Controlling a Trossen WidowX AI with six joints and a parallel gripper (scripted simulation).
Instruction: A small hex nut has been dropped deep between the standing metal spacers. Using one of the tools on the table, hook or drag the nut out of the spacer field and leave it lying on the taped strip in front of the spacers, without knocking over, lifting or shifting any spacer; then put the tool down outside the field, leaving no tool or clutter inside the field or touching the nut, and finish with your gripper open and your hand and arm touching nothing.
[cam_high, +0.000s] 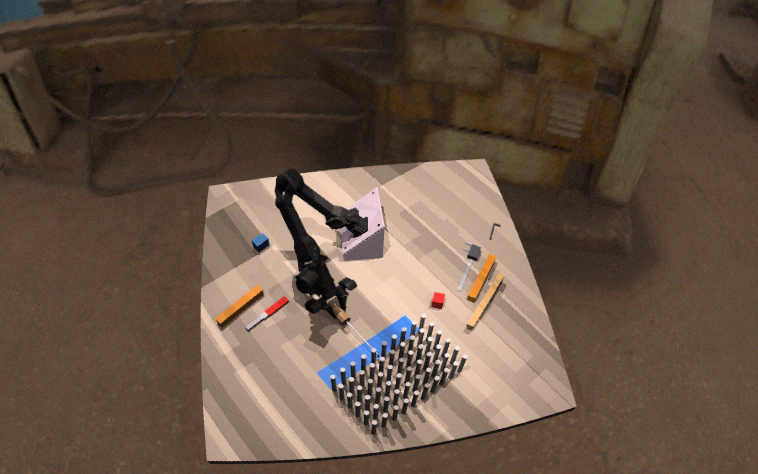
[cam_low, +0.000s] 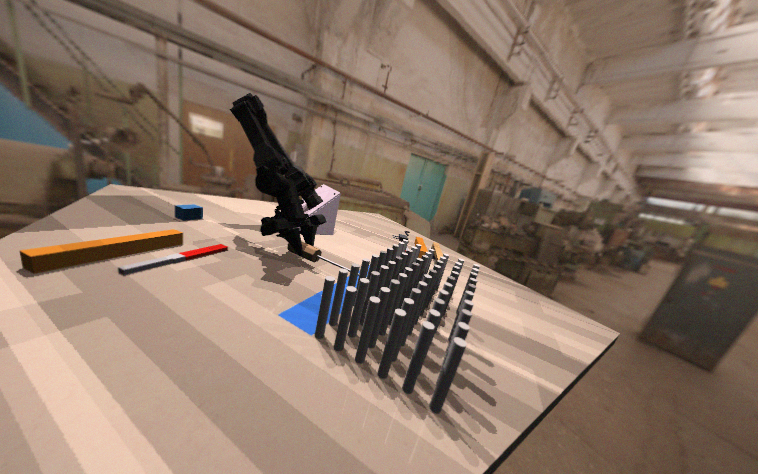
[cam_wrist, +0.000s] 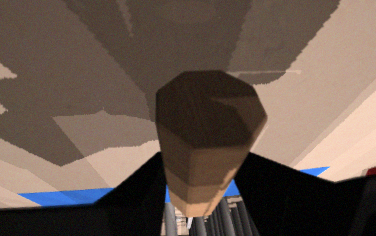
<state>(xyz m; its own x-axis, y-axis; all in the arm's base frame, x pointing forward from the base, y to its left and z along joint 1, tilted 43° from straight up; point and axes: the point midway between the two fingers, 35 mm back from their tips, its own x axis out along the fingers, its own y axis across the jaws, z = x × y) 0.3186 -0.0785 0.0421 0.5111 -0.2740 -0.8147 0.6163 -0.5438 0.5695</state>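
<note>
Right now my gripper tip is 13 cm short of the blue taped strip, 10 cm to the right of it and 3 cm above it. Also, from my gripper tip: red-handled tool (1 cm behind, 27 cm to the right, 2 cm below); then red cube (7 cm behind, 34 cm to the left, 1 cm below); then wire hook tool (8 cm ahead, 6 cm to the left).
</note>
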